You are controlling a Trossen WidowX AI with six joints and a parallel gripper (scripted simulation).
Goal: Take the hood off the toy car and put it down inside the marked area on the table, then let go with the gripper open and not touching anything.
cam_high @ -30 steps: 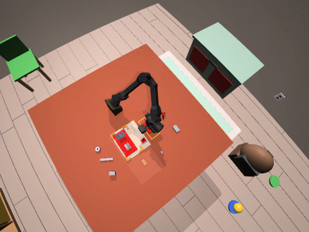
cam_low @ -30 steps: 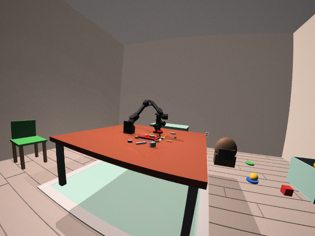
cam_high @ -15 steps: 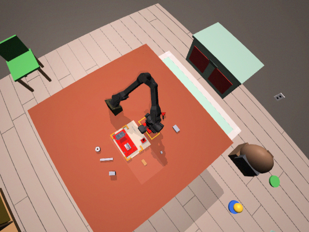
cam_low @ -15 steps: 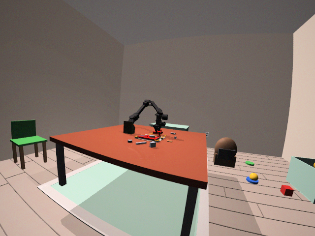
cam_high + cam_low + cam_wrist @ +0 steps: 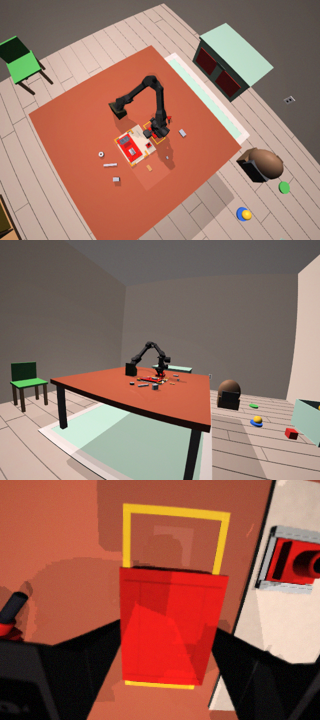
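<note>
The red hood is right at my gripper tip. From my gripper tip the other things lie so: white wheel 9 cm behind, 44 cm to the right, 1 cm below; beige base plate 20 cm to the right, 1 cm below.
</note>
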